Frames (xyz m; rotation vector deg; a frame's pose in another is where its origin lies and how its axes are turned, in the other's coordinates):
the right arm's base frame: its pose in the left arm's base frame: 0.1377 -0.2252 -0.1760 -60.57 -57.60 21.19
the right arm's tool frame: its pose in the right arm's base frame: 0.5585 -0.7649 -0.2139 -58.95 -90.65 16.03
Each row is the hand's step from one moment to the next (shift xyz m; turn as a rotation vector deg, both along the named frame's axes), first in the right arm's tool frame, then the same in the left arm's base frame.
Working: the right arm's tool frame: its pose in the left arm's base frame: 0.4612 -0.3297 0.7335 90.49 129.81 -51.70

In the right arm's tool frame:
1: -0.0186 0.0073 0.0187 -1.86 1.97 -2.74
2: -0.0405 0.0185 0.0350 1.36 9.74 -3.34
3: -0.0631 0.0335 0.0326 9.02 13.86 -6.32
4: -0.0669 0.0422 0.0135 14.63 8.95 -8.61
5: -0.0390 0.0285 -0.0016 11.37 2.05 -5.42
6: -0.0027 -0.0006 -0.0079 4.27 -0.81 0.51
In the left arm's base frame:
1: 0.0111 -0.0239 -0.0076 2.93 0.68 2.41
2: 0.0273 -0.0479 -0.0130 8.82 5.27 -1.50
3: 0.0501 -0.0603 -0.0047 10.03 13.85 -4.56
4: 0.0624 -0.0497 0.0091 3.73 18.41 -3.94
5: 0.0413 -0.0223 0.0114 -1.75 12.42 -2.34
6: 0.0017 0.0026 0.0078 -2.48 2.77 -2.32

